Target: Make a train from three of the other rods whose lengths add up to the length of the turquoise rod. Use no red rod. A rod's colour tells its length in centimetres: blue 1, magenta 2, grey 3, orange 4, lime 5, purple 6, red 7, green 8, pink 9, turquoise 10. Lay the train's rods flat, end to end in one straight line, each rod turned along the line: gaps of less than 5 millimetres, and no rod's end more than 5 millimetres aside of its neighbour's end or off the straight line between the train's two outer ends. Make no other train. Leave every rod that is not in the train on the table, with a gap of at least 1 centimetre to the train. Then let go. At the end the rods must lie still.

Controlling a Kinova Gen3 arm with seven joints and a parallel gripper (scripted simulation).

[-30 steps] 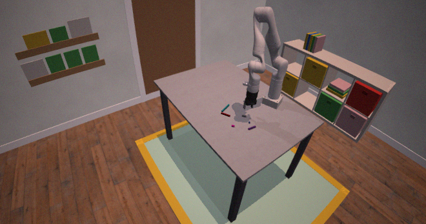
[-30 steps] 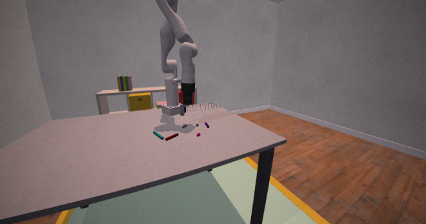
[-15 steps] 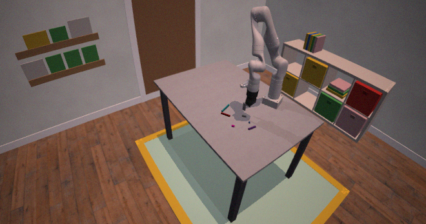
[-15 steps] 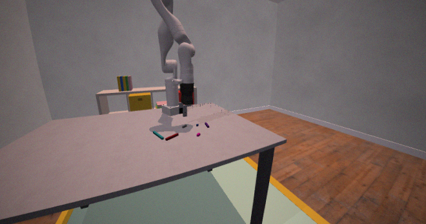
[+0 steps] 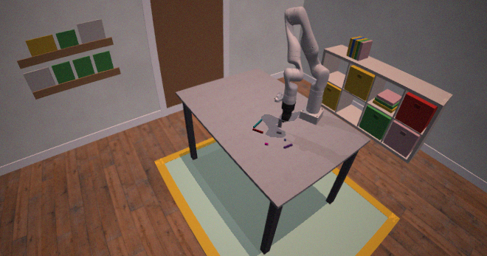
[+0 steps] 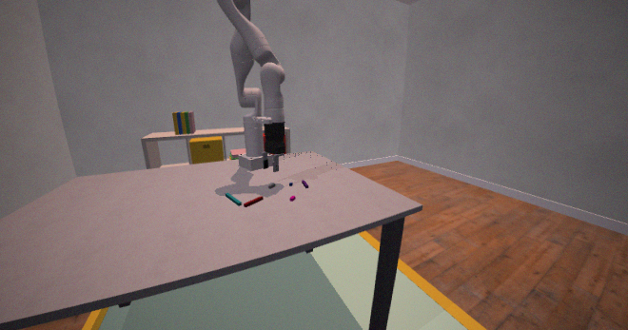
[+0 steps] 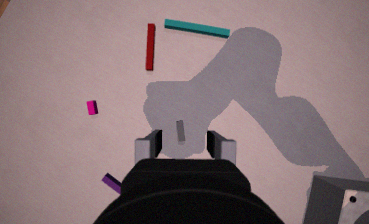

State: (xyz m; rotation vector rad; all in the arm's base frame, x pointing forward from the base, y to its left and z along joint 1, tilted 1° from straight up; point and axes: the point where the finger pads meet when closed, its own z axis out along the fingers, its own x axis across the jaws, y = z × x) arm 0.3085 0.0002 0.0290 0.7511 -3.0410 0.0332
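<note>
The grey rod is 8 cm below my hand. Also, from my hand: red rod 11 cm ahead, 9 cm to the right, 8 cm below; blue rod 8 cm below, 7 cm to the left, 2 cm ahead; purple rod 12 cm to the left, 8 cm below, 4 cm ahead.
</note>
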